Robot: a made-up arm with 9 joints. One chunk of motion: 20 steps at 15 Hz.
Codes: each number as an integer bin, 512 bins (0 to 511) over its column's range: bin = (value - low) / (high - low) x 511, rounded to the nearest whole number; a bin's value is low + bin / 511 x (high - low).
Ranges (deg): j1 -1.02..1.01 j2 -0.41..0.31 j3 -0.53..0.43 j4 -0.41..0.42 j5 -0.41..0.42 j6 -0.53..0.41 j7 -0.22..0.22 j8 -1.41..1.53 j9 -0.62..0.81
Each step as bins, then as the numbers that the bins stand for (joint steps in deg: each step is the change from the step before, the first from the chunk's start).
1 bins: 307 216 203 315 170 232 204 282 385
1 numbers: 0.200 -0.106 -0.149 0.102 -0.134 -0.103 -0.044 0.212 0.457
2 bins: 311 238 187 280 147 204 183 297 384
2 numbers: 0.215 -0.075 -0.179 0.045 -0.171 -0.155 -0.062 0.299 0.455
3 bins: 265 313 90 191 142 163 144 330 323
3 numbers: 0.033 0.031 -0.361 -0.100 -0.179 -0.230 -0.096 0.489 0.284
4 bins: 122 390 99 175 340 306 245 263 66
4 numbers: -0.535 0.140 -0.344 -0.126 0.142 0.033 -0.009 0.103 -0.435
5 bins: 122 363 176 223 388 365 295 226 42
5 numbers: -0.535 0.101 -0.199 -0.048 0.220 0.141 0.034 -0.110 -0.502
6 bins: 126 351 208 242 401 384 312 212 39
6 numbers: -0.519 0.085 -0.139 -0.017 0.241 0.176 0.049 -0.190 -0.511
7 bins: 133 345 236 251 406 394 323 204 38
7 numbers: -0.492 0.076 -0.087 -0.002 0.249 0.195 0.058 -0.236 -0.514
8 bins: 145 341 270 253 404 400 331 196 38
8 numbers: -0.444 0.070 -0.023 0.001 0.246 0.206 0.065 -0.282 -0.514
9 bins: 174 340 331 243 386 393 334 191 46
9 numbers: -0.329 0.069 0.092 -0.015 0.217 0.193 0.068 -0.311 -0.491
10 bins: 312 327 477 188 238 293 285 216 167
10 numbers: 0.219 0.051 0.366 -0.105 -0.023 0.009 0.025 -0.167 -0.153
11 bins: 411 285 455 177 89 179 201 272 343
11 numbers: 0.613 -0.008 0.325 -0.123 -0.265 -0.201 -0.047 0.155 0.340
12 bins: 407 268 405 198 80 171 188 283 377
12 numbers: 0.597 -0.032 0.231 -0.088 -0.280 -0.215 -0.058 0.218 0.435
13 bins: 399 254 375 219 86 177 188 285 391
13 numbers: 0.565 -0.052 0.175 -0.054 -0.270 -0.204 -0.058 0.230 0.474
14 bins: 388 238 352 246 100 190 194 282 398
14 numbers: 0.521 -0.075 0.131 -0.010 -0.248 -0.180 -0.053 0.212 0.494
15 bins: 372 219 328 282 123 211 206 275 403
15 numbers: 0.458 -0.101 0.086 0.048 -0.210 -0.142 -0.043 0.172 0.508
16 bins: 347 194 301 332 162 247 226 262 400
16 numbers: 0.358 -0.137 0.035 0.129 -0.147 -0.076 -0.025 0.097 0.499
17 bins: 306 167 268 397 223 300 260 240 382
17 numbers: 0.196 -0.175 -0.027 0.235 -0.048 0.022 0.004 -0.029 0.449
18 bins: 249 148 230 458 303 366 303 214 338
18 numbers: -0.031 -0.201 -0.098 0.334 0.082 0.143 0.041 -0.179 0.326
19 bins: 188 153 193 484 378 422 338 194 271
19 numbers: -0.273 -0.194 -0.167 0.376 0.204 0.246 0.071 -0.294 0.138
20 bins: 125 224 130 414 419 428 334 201 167
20 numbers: -0.523 -0.094 -0.286 0.262 0.271 0.257 0.068 -0.254 -0.153
